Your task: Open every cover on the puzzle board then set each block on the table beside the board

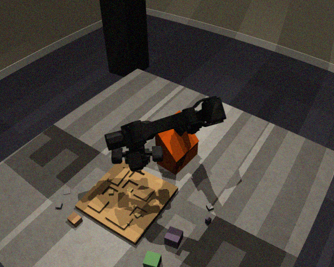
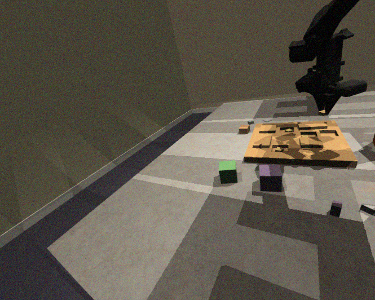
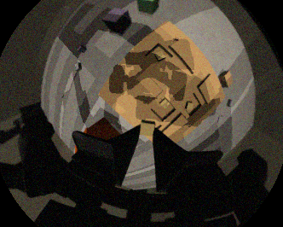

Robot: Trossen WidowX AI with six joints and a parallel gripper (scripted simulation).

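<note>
Now: the tan puzzle board 9 cm below my gripper tip, 9 cm ahead of it and 2 cm to the right of it. The rest, counted from my gripper tip: small purple block (31 cm to the left, 10 cm below, 1 cm ahead); then brown cube (28 cm ahead, 11 cm to the right, 10 cm below); then purple cube (25 cm to the left, 14 cm ahead, 9 cm below).
</note>
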